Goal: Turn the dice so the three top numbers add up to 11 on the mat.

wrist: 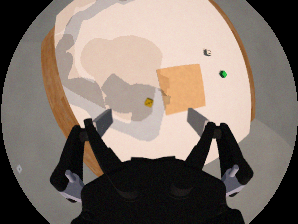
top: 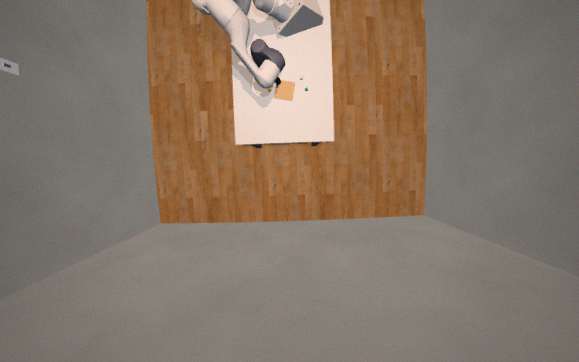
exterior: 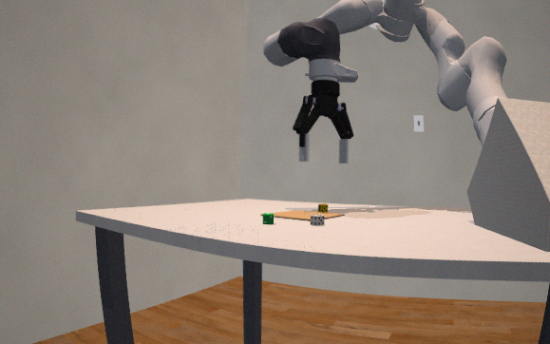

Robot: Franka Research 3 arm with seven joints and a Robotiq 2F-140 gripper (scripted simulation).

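The yellow die is 13 cm below my hand. Round my hand: white die (7 cm behind, 24 cm to the left, 13 cm below); green die (2 cm ahead, 28 cm to the left, 13 cm below); tan mat (1 cm ahead, 11 cm to the left, 13 cm below).
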